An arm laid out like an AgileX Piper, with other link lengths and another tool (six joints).
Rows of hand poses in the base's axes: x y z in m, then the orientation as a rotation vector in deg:
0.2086, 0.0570, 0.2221, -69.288, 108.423, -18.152
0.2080, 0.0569, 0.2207, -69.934, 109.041, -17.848
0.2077, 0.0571, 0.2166, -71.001, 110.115, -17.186
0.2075, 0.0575, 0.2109, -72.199, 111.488, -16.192
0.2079, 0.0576, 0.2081, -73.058, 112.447, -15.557
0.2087, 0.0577, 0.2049, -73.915, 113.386, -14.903
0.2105, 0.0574, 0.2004, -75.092, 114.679, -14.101
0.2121, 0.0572, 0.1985, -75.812, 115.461, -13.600
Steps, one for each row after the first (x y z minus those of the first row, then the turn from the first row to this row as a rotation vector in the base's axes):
-0.0006, -0.0001, -0.0014, -0.262, 0.843, 0.178
-0.0009, 0.0001, -0.0055, -0.605, 2.328, 0.499
-0.0011, 0.0005, -0.0112, -0.870, 4.206, 0.861
-0.0007, 0.0006, -0.0140, -1.112, 5.509, 1.101
0.0001, 0.0007, -0.0172, -1.342, 6.801, 1.351
0.0019, 0.0004, -0.0217, -1.727, 8.548, 1.654
0.0035, 0.0002, -0.0236, -1.958, 9.612, 1.844

